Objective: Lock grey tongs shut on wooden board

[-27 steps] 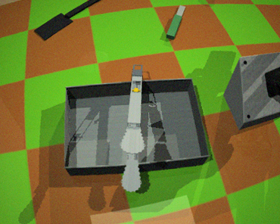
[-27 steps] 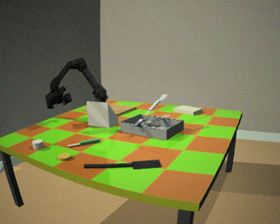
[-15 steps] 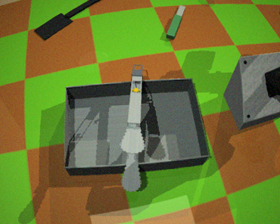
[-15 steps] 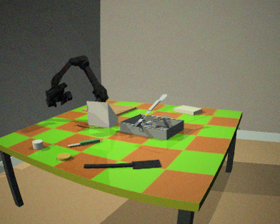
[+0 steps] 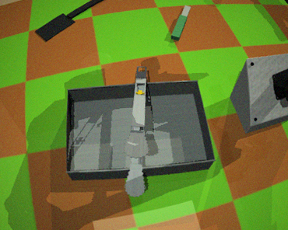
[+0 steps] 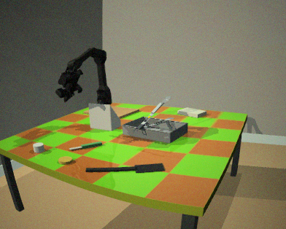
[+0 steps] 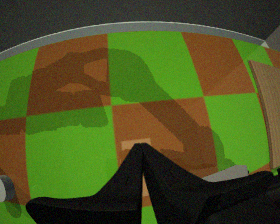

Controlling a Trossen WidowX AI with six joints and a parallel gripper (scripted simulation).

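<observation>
Now: gripper tip 52 cm short of the grey roasting tin, 16 cm above it and 12 cm to the right of it. The rest, counted from my gripper tip: wooden board 53 cm to the left, 18 cm below, 5 cm ahead; then black spatula 56 cm ahead, 36 cm to the right, 19 cm below; then yellow disc 40 cm to the right, 25 cm ahead, 18 cm below.
</observation>
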